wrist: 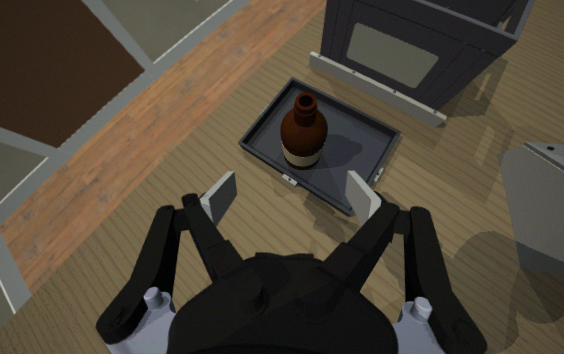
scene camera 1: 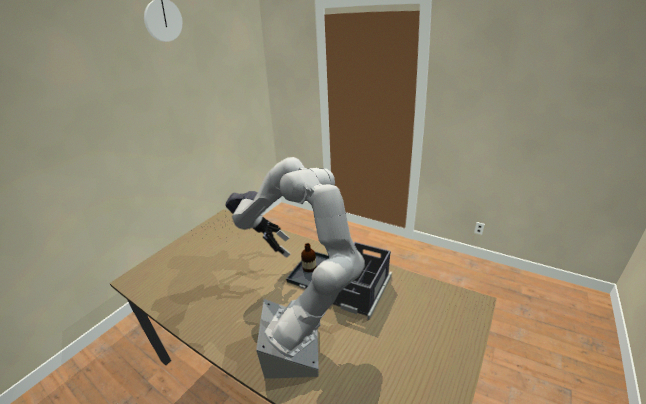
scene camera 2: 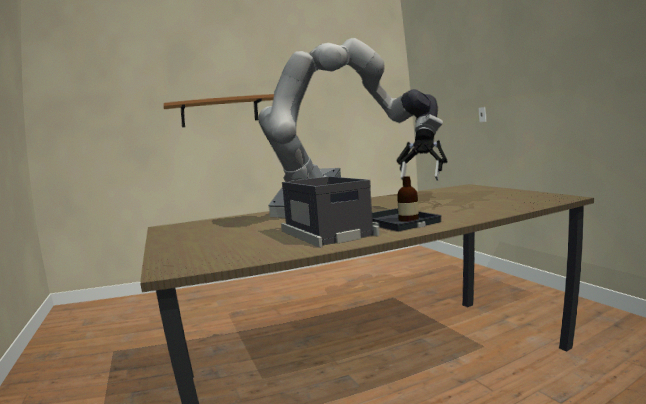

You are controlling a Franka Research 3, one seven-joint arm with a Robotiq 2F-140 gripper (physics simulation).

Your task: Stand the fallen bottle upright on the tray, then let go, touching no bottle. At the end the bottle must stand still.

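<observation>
A brown bottle (scene camera 1: 308, 259) (scene camera 2: 408, 200) (wrist: 303, 135) with a cream label stands upright on the dark tray (scene camera 1: 296, 279) (scene camera 2: 395, 226) (wrist: 370, 122). In the wrist view it stands near the tray's left part, and its open mouth faces up. My gripper (scene camera 1: 286, 244) (scene camera 2: 420, 175) (wrist: 290, 183) is open and empty. It hangs above and to the side of the tray, with its fingers tilted down toward the bottle. In the wrist view the bottle shows beyond the fingertips, apart from both fingers. In the scene camera 1 view the arm hides part of the tray.
A dark grey crate (scene camera 1: 356, 299) (scene camera 2: 345, 212) (wrist: 390, 55) with dividers stands beside the tray. Light strips (scene camera 2: 301, 235) (wrist: 377, 89) lie along its base. The arm's grey base block (scene camera 1: 288, 364) stands on the wooden table (scene camera 1: 430, 340) (scene camera 2: 210, 250).
</observation>
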